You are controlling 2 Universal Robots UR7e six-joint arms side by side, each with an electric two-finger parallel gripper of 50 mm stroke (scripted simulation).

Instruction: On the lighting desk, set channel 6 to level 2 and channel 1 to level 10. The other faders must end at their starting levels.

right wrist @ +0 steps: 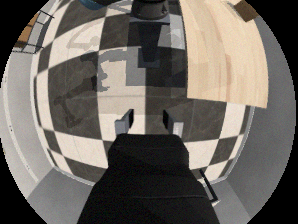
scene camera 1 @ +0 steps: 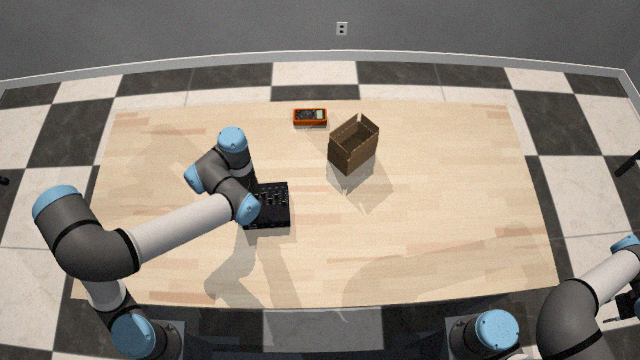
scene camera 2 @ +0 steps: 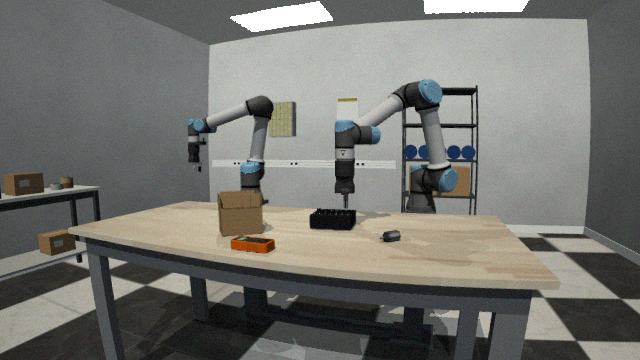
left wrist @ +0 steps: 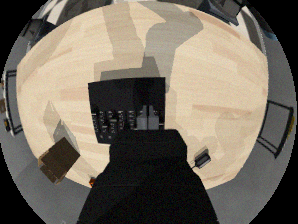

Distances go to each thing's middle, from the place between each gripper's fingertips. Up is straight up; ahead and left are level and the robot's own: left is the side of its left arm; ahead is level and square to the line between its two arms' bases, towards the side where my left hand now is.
Now: left hand 230 mm short of the cardboard box (scene camera 1: pixel 354 154), 350 mm to the left of it and 30 mm above it.
The cardboard box lies 750 mm to the left of my right hand, 690 mm ahead of it and 120 mm below it.
